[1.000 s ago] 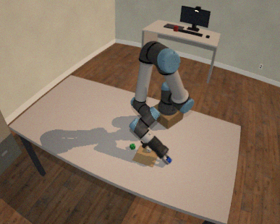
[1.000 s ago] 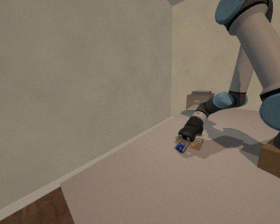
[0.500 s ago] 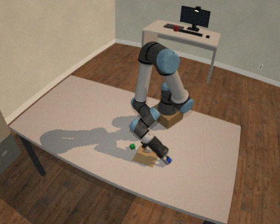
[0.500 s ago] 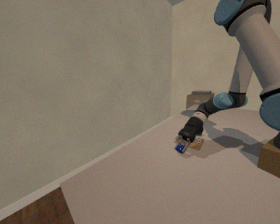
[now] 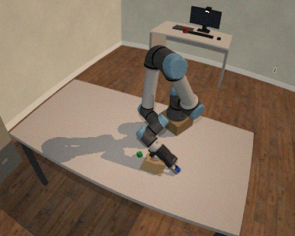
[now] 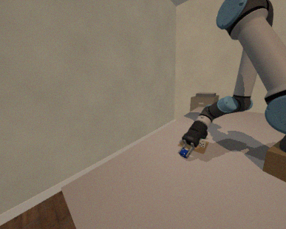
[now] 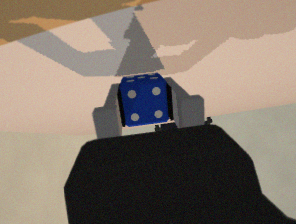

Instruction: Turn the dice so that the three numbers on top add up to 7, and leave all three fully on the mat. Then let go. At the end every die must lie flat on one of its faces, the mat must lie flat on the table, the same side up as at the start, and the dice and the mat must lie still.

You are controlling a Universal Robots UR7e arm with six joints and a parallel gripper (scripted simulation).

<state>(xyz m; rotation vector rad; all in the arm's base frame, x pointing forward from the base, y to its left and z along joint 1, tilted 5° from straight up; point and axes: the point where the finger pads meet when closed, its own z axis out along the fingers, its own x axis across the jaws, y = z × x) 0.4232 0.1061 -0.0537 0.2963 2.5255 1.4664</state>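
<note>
Now: the blue die right at my hand. The rest, counted from my hand: white die: 6 cm behind, 14 cm to the right; green die: 5 cm behind, 25 cm to the right, 1 cm below; tan mat: 1 cm behind, 14 cm to the right, 2 cm below.
</note>
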